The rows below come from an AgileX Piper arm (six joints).
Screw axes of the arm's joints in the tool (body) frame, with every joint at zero. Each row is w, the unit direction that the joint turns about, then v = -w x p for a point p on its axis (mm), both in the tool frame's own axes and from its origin. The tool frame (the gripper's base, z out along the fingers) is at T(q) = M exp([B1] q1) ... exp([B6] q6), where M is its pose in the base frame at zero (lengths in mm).
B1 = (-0.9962, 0, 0.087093, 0, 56.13, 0)
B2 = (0, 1, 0, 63.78, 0, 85.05)
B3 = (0, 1, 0, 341.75, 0, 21.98)
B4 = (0, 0, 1, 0, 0, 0)
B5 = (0, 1, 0, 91, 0, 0)
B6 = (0, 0, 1, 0, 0, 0)
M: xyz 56.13 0 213.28 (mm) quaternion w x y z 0.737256 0 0.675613 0
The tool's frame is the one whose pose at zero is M.
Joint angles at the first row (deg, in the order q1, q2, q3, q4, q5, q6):
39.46, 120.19, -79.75, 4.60, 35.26, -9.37
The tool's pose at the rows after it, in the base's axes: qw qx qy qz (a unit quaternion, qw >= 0); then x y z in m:
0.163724 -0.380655 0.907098 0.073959 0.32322 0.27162 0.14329
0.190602 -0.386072 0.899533 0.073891 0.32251 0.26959 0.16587
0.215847 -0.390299 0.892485 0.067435 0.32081 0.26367 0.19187
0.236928 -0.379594 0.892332 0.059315 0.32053 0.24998 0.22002
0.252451 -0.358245 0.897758 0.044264 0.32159 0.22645 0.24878
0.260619 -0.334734 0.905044 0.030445 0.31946 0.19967 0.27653
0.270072 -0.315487 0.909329 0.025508 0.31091 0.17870 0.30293
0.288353 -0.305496 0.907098 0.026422 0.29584 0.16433 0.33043
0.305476 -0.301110 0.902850 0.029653 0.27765 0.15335 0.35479
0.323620 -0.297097 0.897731 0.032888 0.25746 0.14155 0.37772
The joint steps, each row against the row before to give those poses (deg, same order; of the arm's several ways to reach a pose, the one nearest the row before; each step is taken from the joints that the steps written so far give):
0.00, -1.21, 0.00, 0.04, 0.06, 0.00
0.00, -3.08, 0.00, -1.22, 0.06, 0.00
-0.21, -3.67, 0.00, -2.14, 1.01, 0.53
-1.20, -4.12, 0.00, -2.01, 1.98, 1.26
-2.45, -4.50, 0.06, -2.19, 3.09, 1.35
-2.89, -4.58, 0.00, -1.16, 3.97, 0.42
-2.00, -4.56, 0.02, -0.19, 3.52, 0.15
-0.75, -4.90, -0.01, -0.04, 2.72, 0.06
-0.06, -4.66, 0.01, 0.06, 2.56, -0.01
0.00, -4.75, 0.00, 0.00, 2.52, 0.01

